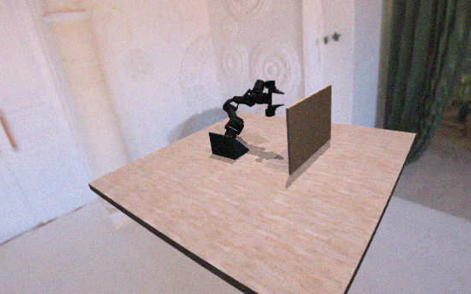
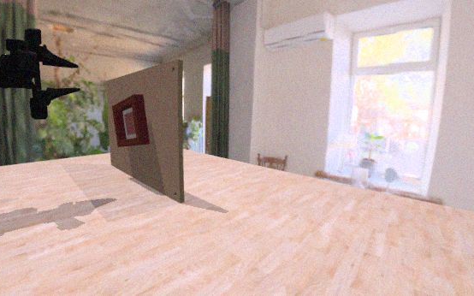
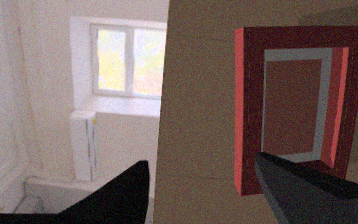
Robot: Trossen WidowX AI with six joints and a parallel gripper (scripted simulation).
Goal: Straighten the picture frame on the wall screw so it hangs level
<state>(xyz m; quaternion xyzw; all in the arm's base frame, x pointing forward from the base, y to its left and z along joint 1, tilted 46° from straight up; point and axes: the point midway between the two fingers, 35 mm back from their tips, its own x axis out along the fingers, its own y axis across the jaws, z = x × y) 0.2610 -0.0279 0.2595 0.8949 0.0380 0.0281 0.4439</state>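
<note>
Right now my gripper tip is 13 cm short of the red picture frame, 11 cm above it and 1 cm to the right of it. Also, from my gripper tip: tan wall board 14 cm ahead, 13 cm below, 2 cm to the left.
</note>
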